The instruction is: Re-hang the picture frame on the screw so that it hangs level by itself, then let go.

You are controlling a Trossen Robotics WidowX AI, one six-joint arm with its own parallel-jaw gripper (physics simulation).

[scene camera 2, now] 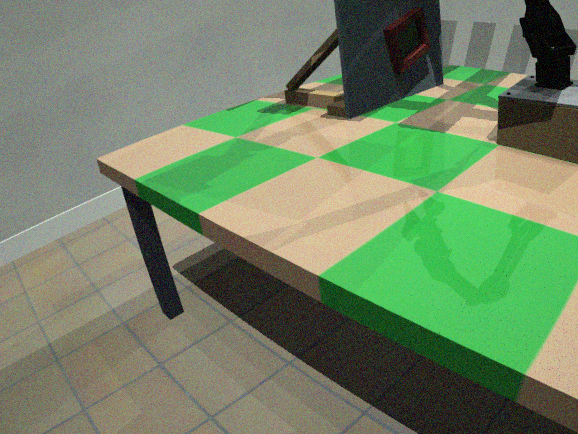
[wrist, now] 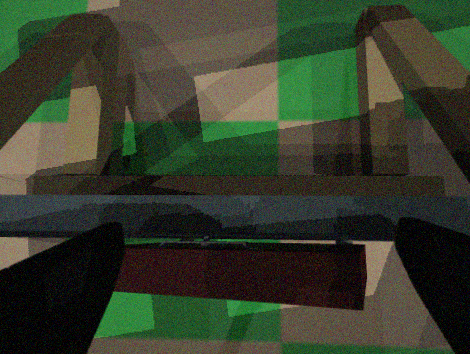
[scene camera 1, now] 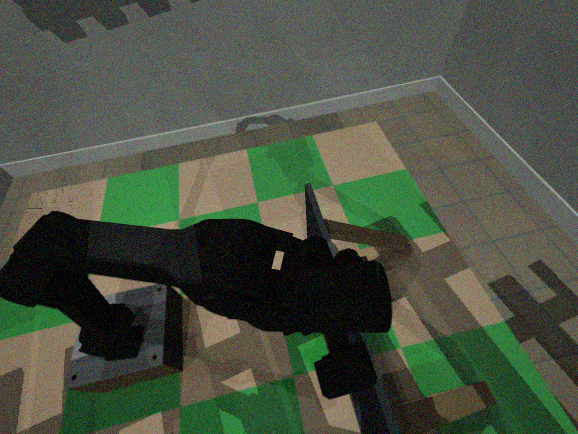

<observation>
The gripper (scene camera 1: pixel 348 312) is open, with nothing in its grasp. Also in view: a wooden brace (scene camera 1: pixel 455 404).
The gripper also shows in the wrist view (wrist: pixel 259 233). The wooden brace also shows in scene camera 2 (scene camera 2: pixel 331 43) and in the wrist view (wrist: pixel 427 69).
</observation>
